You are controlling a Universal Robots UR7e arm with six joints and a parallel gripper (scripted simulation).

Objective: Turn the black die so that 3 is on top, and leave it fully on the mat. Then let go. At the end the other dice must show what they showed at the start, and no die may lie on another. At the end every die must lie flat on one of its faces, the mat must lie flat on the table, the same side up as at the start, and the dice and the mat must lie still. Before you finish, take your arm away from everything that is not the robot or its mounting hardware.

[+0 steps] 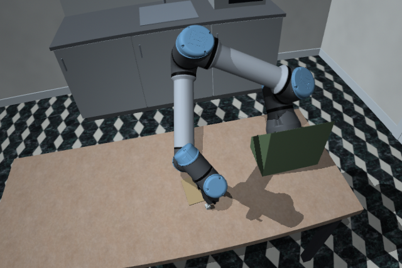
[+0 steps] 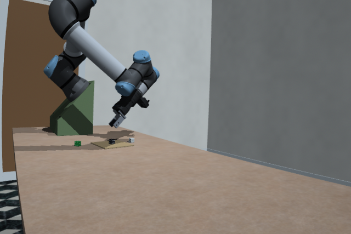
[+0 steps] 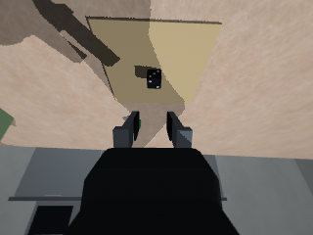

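My hand is 80 mm above the black die and 10 mm to the left of it. From my hand the other things lie so: green die: 160 mm to the right, 80 mm below, 30 mm behind; tan mat: 90 mm below, 10 mm to the right; white die: 90 mm to the left, 80 mm below, 10 mm behind.
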